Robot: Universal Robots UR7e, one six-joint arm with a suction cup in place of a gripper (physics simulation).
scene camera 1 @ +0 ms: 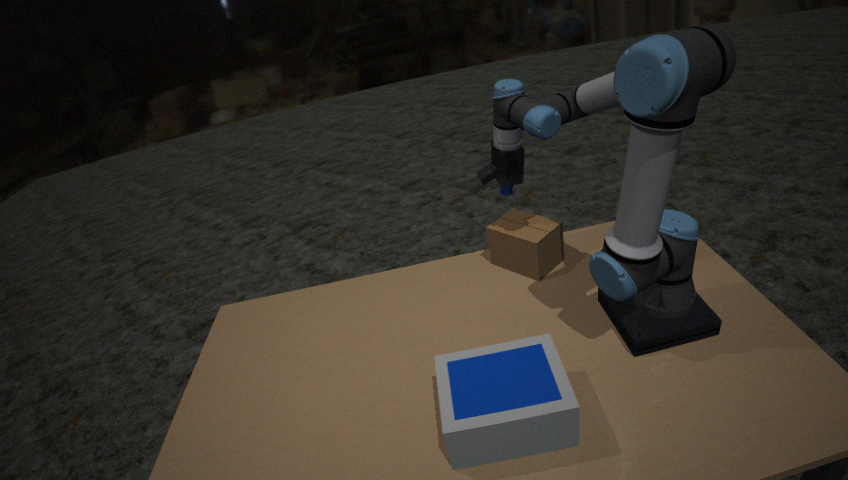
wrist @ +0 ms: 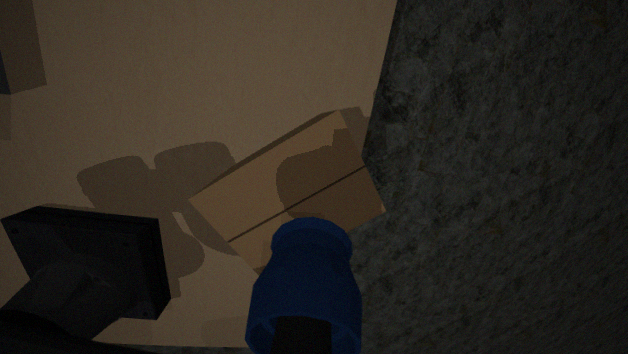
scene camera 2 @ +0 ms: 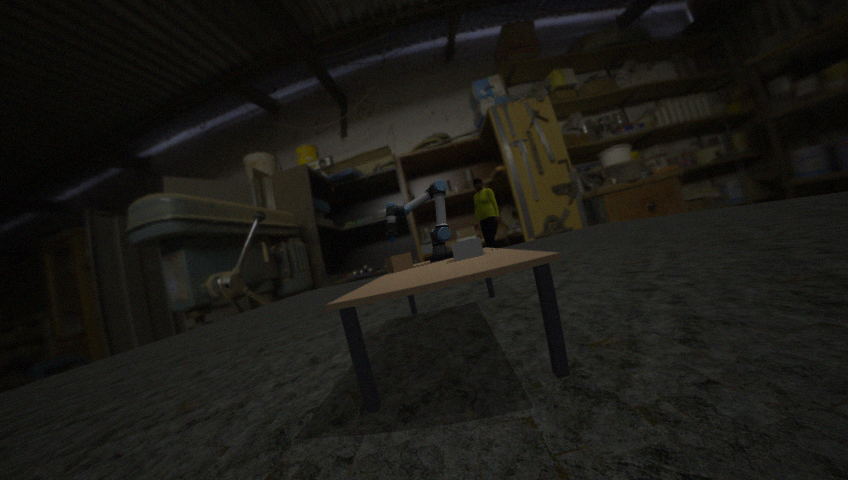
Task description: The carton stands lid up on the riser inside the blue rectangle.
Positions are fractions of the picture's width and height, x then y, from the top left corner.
Scene:
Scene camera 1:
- brown cardboard carton: 0.63, 0.51, on the table
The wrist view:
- suction cup: 0.49, 0.78
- brown cardboard carton: 0.50, 0.48

